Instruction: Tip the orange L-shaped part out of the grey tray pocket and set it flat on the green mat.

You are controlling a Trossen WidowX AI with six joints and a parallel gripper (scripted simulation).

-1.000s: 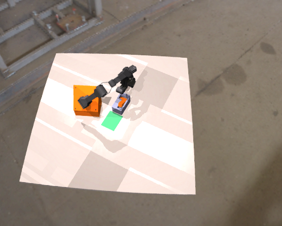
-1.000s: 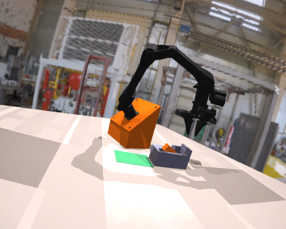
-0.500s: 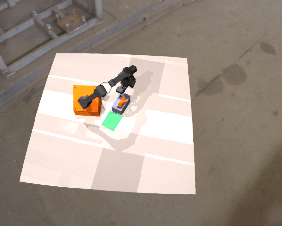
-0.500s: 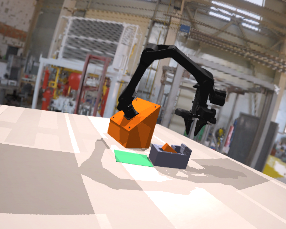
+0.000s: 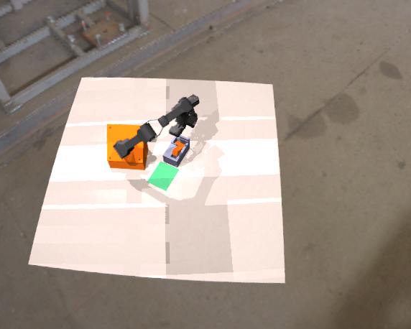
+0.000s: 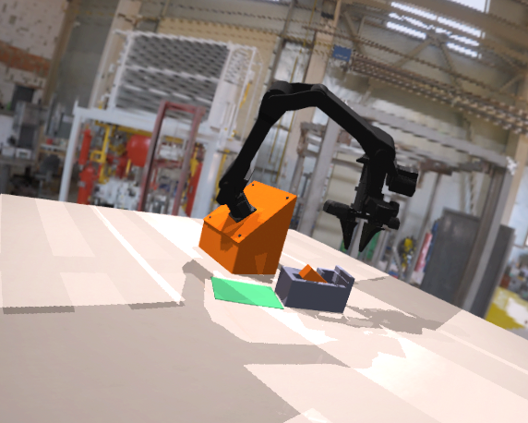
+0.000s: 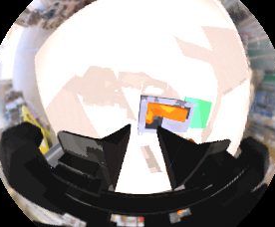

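My gripper tip is now 20 mm past the orange L-shaped part, 40 mm to the left of it and 100 mm above it. Also, from my gripper tip: green mat (70 mm behind, 210 mm to the right, 160 mm below).
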